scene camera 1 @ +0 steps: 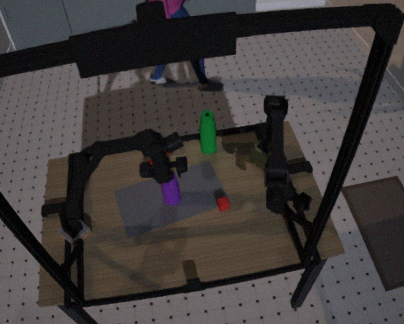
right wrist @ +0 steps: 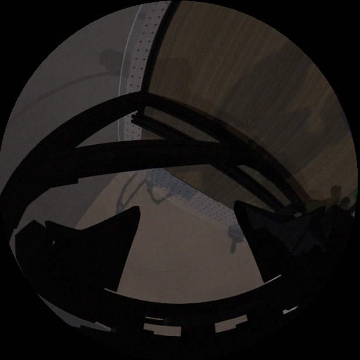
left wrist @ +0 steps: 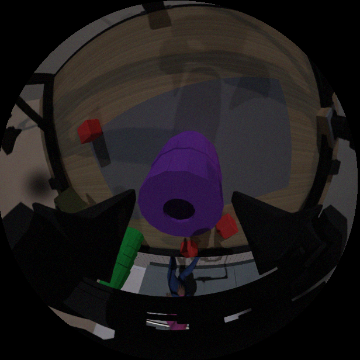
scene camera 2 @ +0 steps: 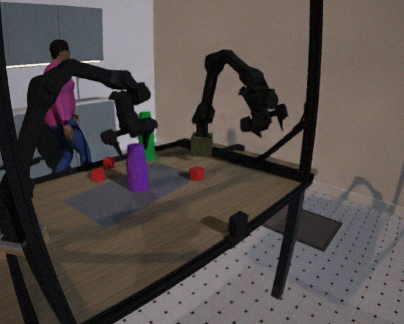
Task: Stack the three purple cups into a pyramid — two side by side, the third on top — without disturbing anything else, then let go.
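Places are measured from the left arm's base along level axes (x ahead, y left, z up), in millimetres.
Where they show: left gripper, fingertip midpoint: (scene camera 2: 134,153); right gripper, fingertip midpoint: (scene camera 2: 271,133); left arm's base at its link origin: (scene camera 1: 73,228) (scene camera 2: 18,234); right arm's base at its link origin: (scene camera 1: 266,146) (scene camera 2: 202,135).
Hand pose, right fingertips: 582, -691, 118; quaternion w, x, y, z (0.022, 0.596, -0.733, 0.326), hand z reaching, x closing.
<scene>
Each offset is from my right fingertips to the top centre of the thing, as dx, dy, dz. Level surfaces: height alone.
A tall, tapered purple object {-196, +487, -2} (scene camera 1: 171,192) (scene camera 2: 137,170) (left wrist: 185,170) with a dark hole in its top stands upright on the grey mat {dz -158} (scene camera 1: 135,215) (scene camera 2: 100,210) (left wrist: 250,125). It looks like one bottle shape; three separate purple cups do not show. My left gripper (scene camera 1: 163,172) (scene camera 2: 133,149) (left wrist: 185,195) is open and empty, pointing down at about the height of its top. In the left wrist view the top shows between the fingertips, nearer the left one. My right gripper (scene camera 1: 290,201) (scene camera 2: 270,132) (right wrist: 187,208) is open and empty, raised at the right, away from the purple object.
A green bottle (scene camera 1: 208,135) (scene camera 2: 150,150) (left wrist: 127,255) stands at the back. One red cube {-94, +291, -119} (scene camera 1: 223,203) (scene camera 2: 197,173) (left wrist: 90,130) is by the mat's right; two more red pieces {-136, +673, -119} (scene camera 2: 98,174) {+5, +686, -119} (scene camera 2: 109,162) lie behind it. An olive box (scene camera 2: 201,145) stands by the right arm's base.
</scene>
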